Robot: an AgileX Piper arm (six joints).
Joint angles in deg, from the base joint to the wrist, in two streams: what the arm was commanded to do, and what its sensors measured. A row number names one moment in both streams.
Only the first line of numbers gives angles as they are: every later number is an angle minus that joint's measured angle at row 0.
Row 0, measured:
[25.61, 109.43, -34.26, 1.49, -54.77, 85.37]
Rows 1 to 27, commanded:
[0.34, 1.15, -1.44, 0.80, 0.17, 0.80]
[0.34, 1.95, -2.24, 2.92, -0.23, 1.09]
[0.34, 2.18, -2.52, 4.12, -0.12, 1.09]
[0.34, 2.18, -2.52, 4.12, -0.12, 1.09]
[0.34, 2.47, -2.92, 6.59, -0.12, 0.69]
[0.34, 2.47, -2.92, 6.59, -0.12, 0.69]
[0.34, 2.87, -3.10, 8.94, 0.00, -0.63]
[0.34, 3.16, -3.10, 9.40, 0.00, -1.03]
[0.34, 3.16, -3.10, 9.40, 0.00, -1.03]
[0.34, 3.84, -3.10, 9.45, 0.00, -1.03]
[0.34, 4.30, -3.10, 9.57, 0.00, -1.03]
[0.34, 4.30, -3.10, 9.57, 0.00, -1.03]
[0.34, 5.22, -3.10, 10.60, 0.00, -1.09]
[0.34, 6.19, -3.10, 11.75, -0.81, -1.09]
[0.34, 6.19, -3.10, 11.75, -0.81, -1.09]
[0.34, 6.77, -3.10, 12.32, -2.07, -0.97]
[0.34, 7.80, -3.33, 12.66, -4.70, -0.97]
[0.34, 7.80, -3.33, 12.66, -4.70, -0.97]
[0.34, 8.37, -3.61, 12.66, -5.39, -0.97]
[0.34, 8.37, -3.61, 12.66, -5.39, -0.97]
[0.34, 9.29, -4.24, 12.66, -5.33, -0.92]
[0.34, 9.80, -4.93, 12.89, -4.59, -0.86]
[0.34, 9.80, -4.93, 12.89, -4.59, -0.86]
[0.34, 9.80, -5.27, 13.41, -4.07, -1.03]
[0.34, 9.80, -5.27, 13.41, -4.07, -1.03]
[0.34, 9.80, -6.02, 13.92, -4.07, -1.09]
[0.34, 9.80, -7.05, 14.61, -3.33, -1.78]
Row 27, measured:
[0.00, 9.92, -5.56, 13.75, -3.56, -0.40]
